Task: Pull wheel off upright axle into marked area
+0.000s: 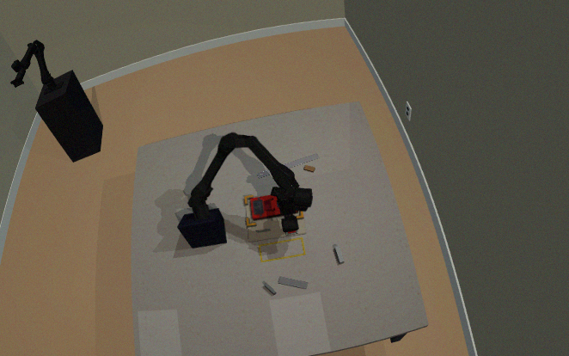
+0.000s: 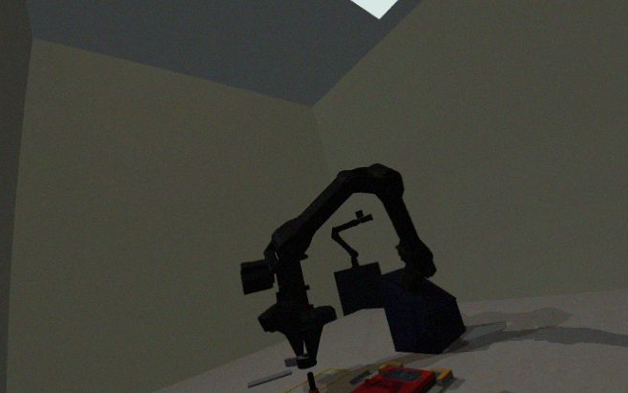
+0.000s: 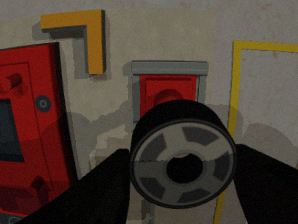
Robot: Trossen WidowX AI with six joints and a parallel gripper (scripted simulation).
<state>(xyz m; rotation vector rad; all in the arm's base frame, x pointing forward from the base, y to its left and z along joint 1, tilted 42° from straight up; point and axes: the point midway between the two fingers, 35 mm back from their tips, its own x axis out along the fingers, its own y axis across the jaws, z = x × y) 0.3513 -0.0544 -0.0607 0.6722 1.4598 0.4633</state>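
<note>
The grey stand is 4 cm behind my gripper tip, 10 cm to the left of it and 7 cm below it. The rest, counted from my gripper tip: long grey strip 7 cm ahead, 33 cm to the left, 8 cm below; then wheel right at my gripper tip; then orange block 16 cm ahead, 28 cm to the left, 8 cm below.
</note>
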